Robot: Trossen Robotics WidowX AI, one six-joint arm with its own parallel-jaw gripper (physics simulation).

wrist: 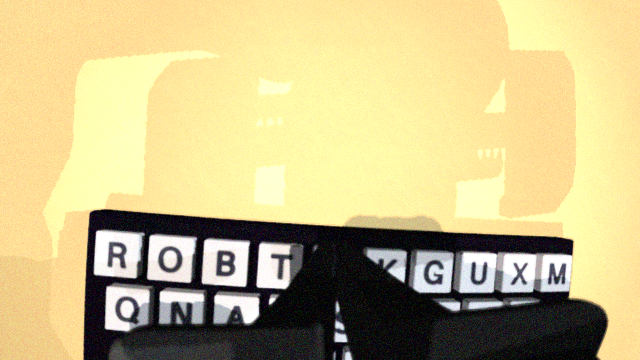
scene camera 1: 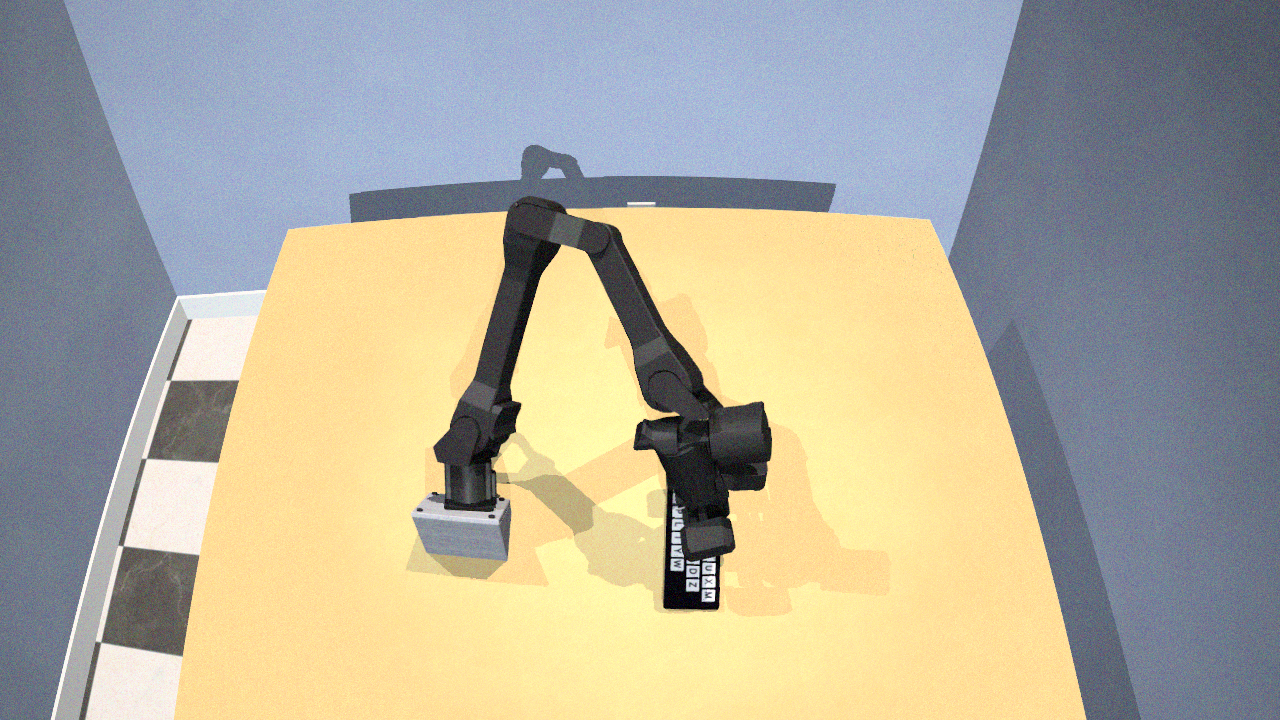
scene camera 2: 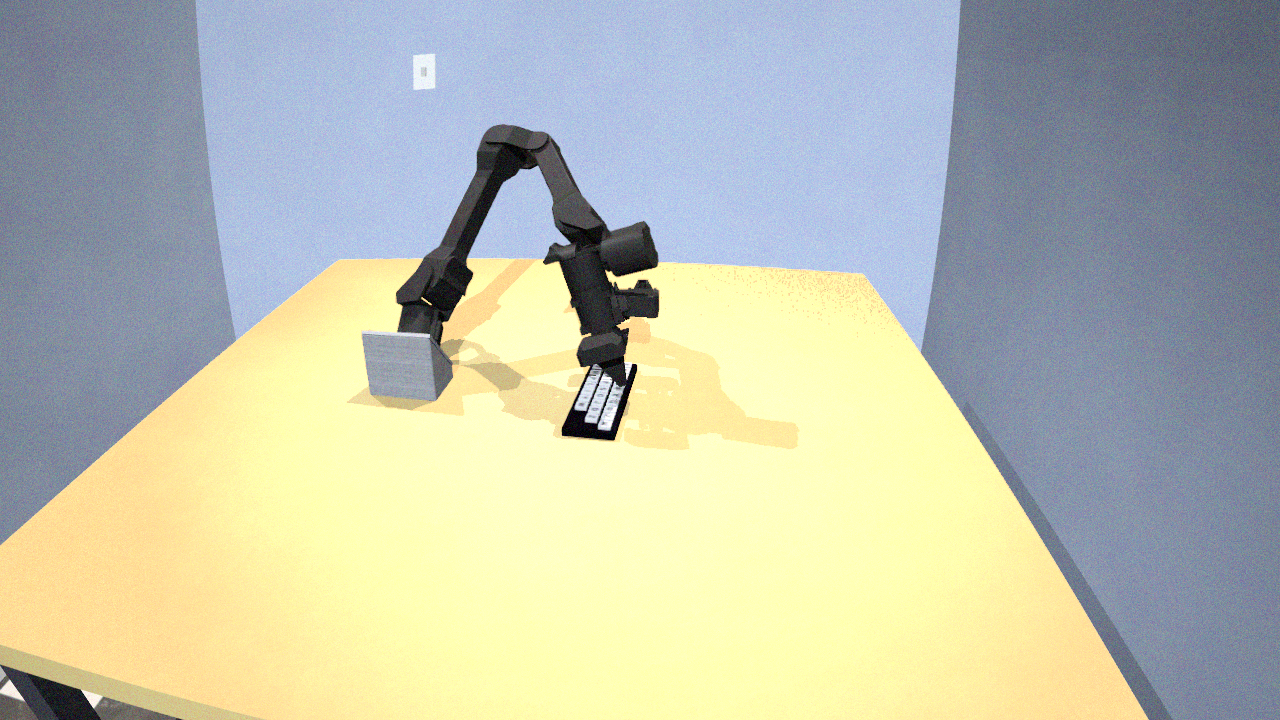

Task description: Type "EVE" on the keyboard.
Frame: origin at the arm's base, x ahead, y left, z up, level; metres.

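Seen in the pictures: gripper, between the fingertips: [wrist: 332, 251] [scene camera 2: 623, 384]; arm's base, origin of its link: [scene camera 1: 468, 504] [scene camera 2: 414, 348].
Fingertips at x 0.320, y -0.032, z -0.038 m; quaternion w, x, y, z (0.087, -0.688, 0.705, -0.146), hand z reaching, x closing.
Note:
Offsets run from my fingertips to a thing's middle. Level surfaces: height alone.
The black keyboard {0.030 m back, 0.008 m right, 0.014 m down} [scene camera 1: 677, 597] [scene camera 2: 578, 428] [wrist: 200, 223] with white letter keys lies on the table. My gripper [scene camera 2: 621, 382] [wrist: 332, 251] is shut and empty, pointing down at the keyboard. In the wrist view its fingertips are at the top row, between the T key {0.005 m back, 0.020 m left, 0.008 m down} [wrist: 276, 266] and the K key {0.011 m back, 0.021 m right, 0.008 m down} [wrist: 395, 262], and cover the E key's place. They look at or very near key height; contact and key travel cannot be told. The V key does not show in the wrist view, where the lower keyboard is cut off or hidden. In scene camera 1 the fingertips are hidden behind the gripper body.
The grey base block [scene camera 1: 461, 535] [scene camera 2: 400, 365] of the arm stands on the table {0.022 m down} [scene camera 1: 313, 402] [scene camera 2: 447, 555], to the left of the keyboard. The forearm [scene camera 1: 631, 291] [scene camera 2: 559, 174] arches over to the gripper. Walls stand behind and to the sides.

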